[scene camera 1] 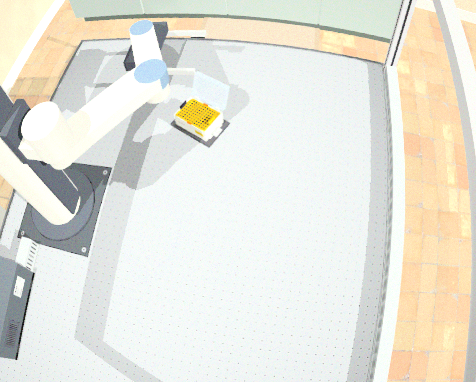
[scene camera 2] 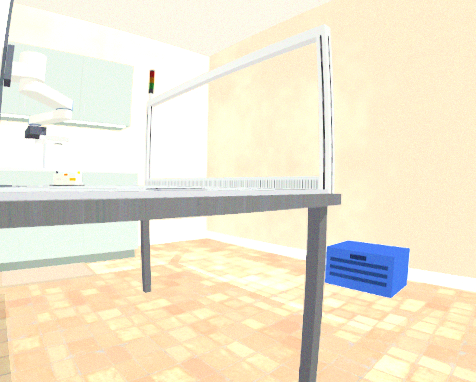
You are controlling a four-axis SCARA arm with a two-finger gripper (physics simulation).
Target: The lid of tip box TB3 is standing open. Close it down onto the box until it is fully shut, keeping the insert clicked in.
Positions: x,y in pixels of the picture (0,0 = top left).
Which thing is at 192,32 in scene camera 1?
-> The gripper.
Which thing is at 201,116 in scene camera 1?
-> A yellow insert.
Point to a tip box lid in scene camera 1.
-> At 215,93
